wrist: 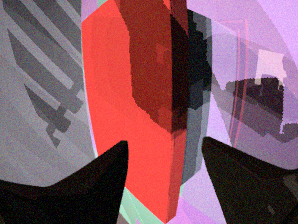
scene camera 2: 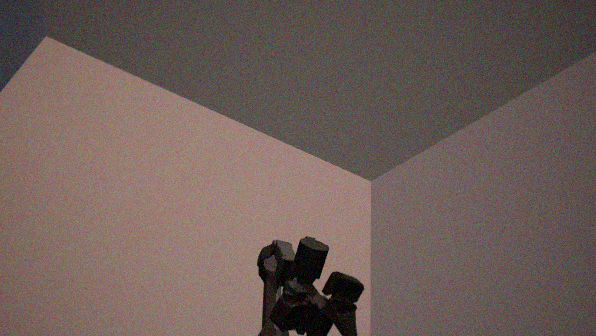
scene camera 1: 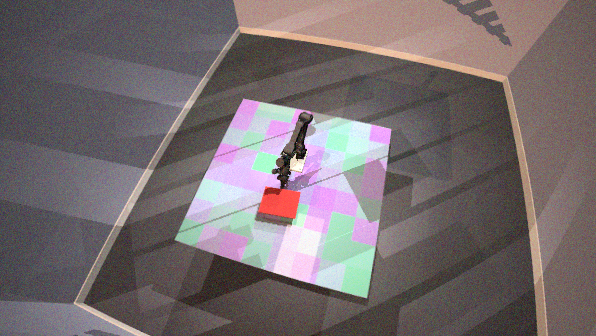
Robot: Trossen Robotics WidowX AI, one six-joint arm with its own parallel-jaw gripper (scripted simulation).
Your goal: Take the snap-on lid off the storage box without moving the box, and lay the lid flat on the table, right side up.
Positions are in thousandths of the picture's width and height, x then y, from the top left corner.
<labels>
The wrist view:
my gripper: 559, 650
red lid: 458, 301
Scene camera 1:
red lid: 469, 603
</labels>
